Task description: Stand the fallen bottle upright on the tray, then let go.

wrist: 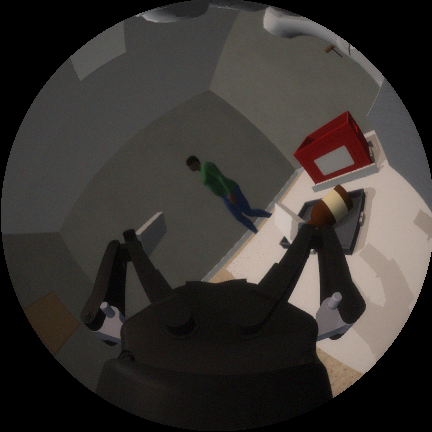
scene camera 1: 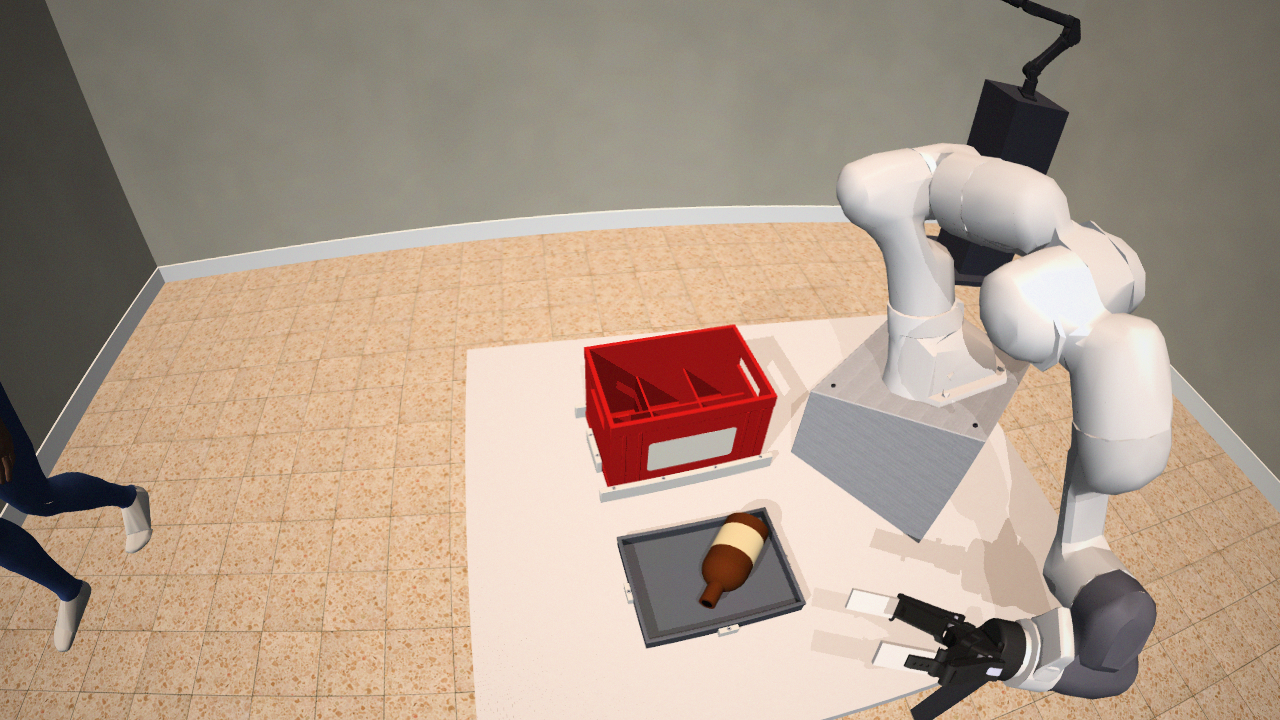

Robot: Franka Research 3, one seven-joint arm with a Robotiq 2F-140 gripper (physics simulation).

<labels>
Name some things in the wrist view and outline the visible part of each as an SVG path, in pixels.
My gripper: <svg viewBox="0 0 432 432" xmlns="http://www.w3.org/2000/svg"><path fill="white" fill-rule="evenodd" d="M333 226L322 224L321 229L315 229L314 225L305 223L281 202L275 202L274 223L289 241L290 246L280 261L274 262L257 284L247 282L246 278L217 283L185 281L185 285L173 289L148 258L167 231L163 211L156 212L136 232L132 228L123 231L125 243L119 243L118 239L114 239L107 244L92 292L80 312L81 321L102 341L111 346L121 344L119 356L104 362L95 394L139 417L169 426L204 431L242 430L270 425L298 416L333 398L327 370L316 354L316 341L327 337L338 339L365 310L365 301L351 279ZM132 261L151 304L125 319L127 261ZM310 249L317 250L319 308L315 318L287 302Z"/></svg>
A brown bottle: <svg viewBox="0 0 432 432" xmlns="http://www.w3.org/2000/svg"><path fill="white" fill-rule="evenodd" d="M349 194L340 184L337 184L314 204L310 212L311 219L306 223L312 224L314 228L317 227L321 229L322 224L330 224L332 226L353 207Z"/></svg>
</labels>
